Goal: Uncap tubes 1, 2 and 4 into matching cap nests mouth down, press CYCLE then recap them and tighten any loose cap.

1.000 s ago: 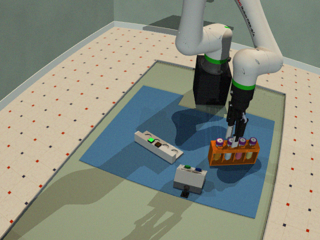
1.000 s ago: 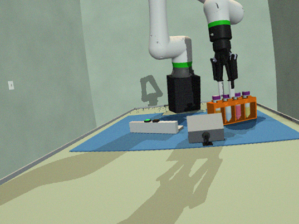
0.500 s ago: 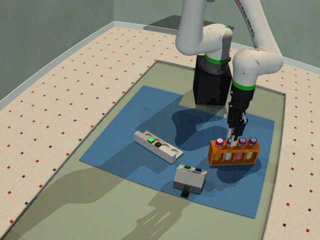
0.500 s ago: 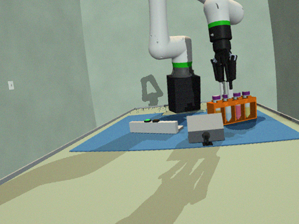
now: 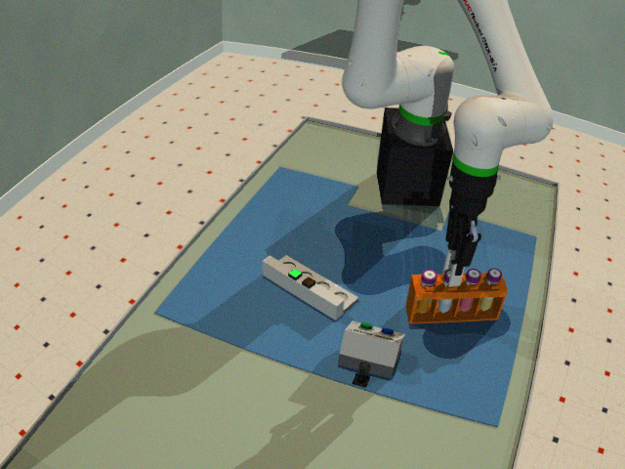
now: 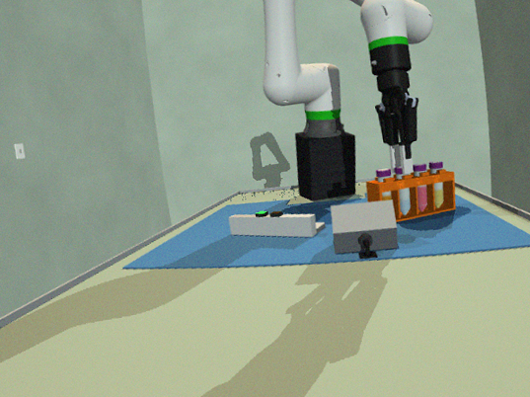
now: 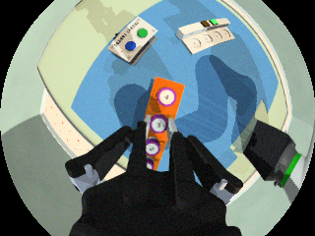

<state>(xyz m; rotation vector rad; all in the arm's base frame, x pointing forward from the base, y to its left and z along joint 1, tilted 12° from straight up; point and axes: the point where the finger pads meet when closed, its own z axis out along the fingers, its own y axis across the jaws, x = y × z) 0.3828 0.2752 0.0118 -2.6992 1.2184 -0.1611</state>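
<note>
The green key is 190 mm ahead of my hand, 100 mm to the right of it and 70 mm below it. The rest, counted from my hand: blue key: 180 mm ahead, 70 mm below, 60 mm to the right; then small grey desk: 200 mm ahead, 90 mm below, 80 mm to the right.
</note>
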